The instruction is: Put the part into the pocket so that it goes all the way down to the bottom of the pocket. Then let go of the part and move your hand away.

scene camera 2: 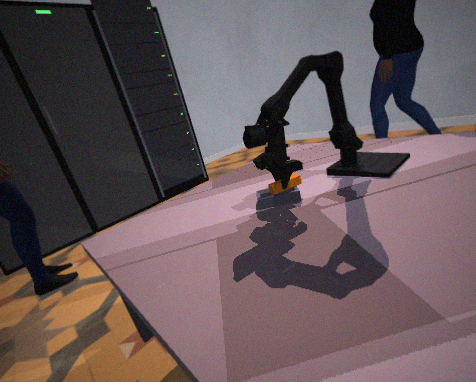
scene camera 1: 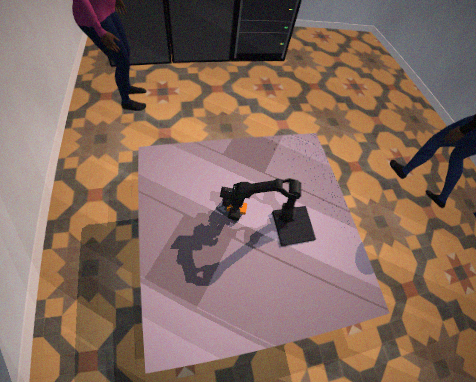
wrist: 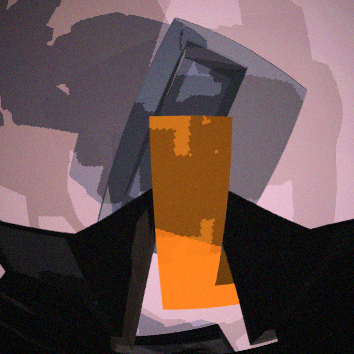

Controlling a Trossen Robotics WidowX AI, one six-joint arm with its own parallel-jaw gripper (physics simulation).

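Places are measured from the arm's base along level axes (x ahead, y left, z up), in millimetres.
Pixels of known places: gripper, between the fingertips: (scene camera 2: 282,187) (scene camera 1: 234,209) (wrist: 186,195); arm's base, origin of its link: (scene camera 2: 348,163) (scene camera 1: 286,217).
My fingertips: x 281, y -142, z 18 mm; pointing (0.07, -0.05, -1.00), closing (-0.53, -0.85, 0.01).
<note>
Ahead of a thing's pixels: the offset from my fingertips to its top centre. "*": to the spot under its first point. Level surfaces: height alone.
The orange part @(dx -20, dy -5, dz +25 mm) (scene camera 1: 243,208) (scene camera 2: 276,188) (wrist: 190,175) is long, with a short foot at its near end partly hidden by a finger in the wrist view. My gripper (scene camera 1: 235,212) (scene camera 2: 285,184) (wrist: 186,195) is shut on the part, a finger on each long side. The grey block @(dx +11, dy -17, dz -5 mm) (scene camera 2: 278,201) (wrist: 277,120) lies on the table under the part. Its slanted rectangular pocket @(* dx +43, dy -41, dz -37 mm) (wrist: 200,92) shows beyond the part's far end in the wrist view. The part is turned relative to the pocket and over its near portion, not inside it. Whether it touches the block's top is unclear.
The arm's black base plate (scene camera 1: 295,227) (scene camera 2: 372,164) stands on the pink table @(dz -42 mm) (scene camera 1: 280,300) (scene camera 2: 165,300). The arm's shadow falls across the table. Dark cabinets (scene camera 1: 202,30) (scene camera 2: 55,100) and people's legs (scene camera 1: 117,60) (scene camera 2: 387,90) are beyond the table.
</note>
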